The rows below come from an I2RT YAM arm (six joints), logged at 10 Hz.
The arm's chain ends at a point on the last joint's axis. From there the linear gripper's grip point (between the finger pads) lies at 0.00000 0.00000 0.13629 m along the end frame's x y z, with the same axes.
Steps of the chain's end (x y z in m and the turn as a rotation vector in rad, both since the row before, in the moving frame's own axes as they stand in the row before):
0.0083, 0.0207, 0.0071, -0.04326, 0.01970, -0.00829
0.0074, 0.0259, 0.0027, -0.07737, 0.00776, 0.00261
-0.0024, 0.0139, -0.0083, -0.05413, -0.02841, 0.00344
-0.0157, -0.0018, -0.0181, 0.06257, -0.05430, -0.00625
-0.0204, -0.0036, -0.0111, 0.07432, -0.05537, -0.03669
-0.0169, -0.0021, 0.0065, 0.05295, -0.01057, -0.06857
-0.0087, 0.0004, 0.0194, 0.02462, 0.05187, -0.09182
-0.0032, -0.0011, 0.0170, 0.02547, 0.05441, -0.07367
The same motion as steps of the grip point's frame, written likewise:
0.0110, 0.0266, 0.0069, -0.04326, 0.01970, -0.00829
0.0084, 0.0364, 0.0023, -0.07737, 0.00776, 0.00261
-0.0063, 0.0213, -0.0086, -0.05413, -0.02841, 0.00344
-0.0231, -0.0103, -0.0186, 0.06257, -0.05430, -0.00625
-0.0281, -0.0136, -0.0117, 0.07432, -0.05537, -0.03669
-0.0186, -0.0093, 0.0063, 0.05295, -0.01057, -0.06857
-0.0018, -0.0033, 0.0192, 0.02462, 0.05187, -0.09182
0.0041, -0.0048, 0.0168, 0.02547, 0.05441, -0.07367

